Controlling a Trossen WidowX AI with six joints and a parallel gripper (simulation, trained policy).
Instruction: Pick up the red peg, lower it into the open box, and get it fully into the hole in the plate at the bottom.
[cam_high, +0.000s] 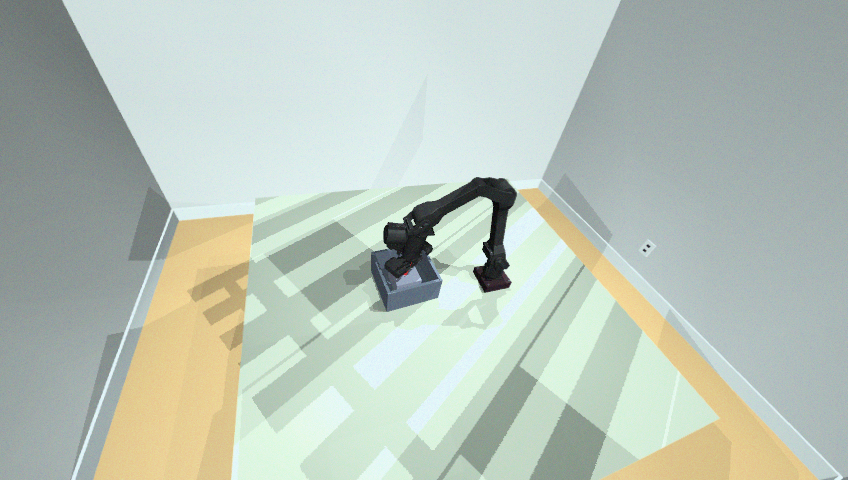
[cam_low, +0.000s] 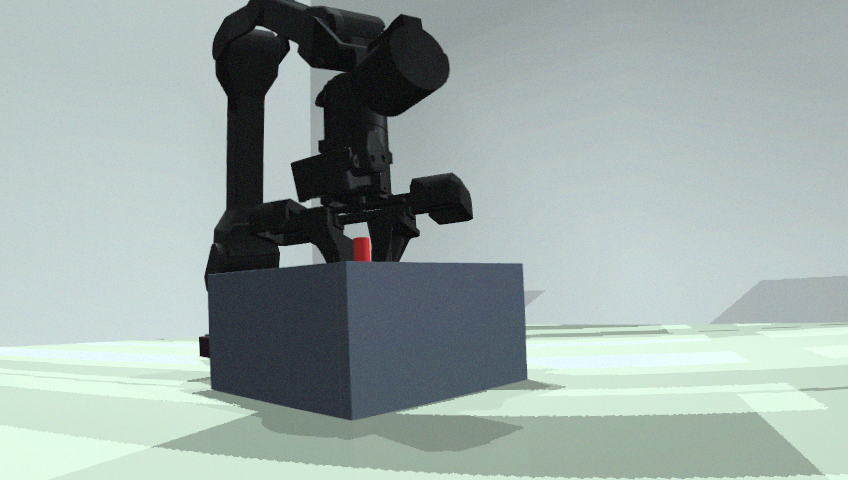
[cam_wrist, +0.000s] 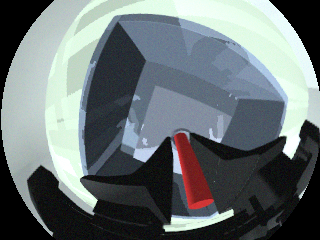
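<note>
Right now my gripper tip is 10 mm past the red peg and 20 mm below it. The rest, counted from my gripper tip: blue-grey box 40 mm below.
</note>
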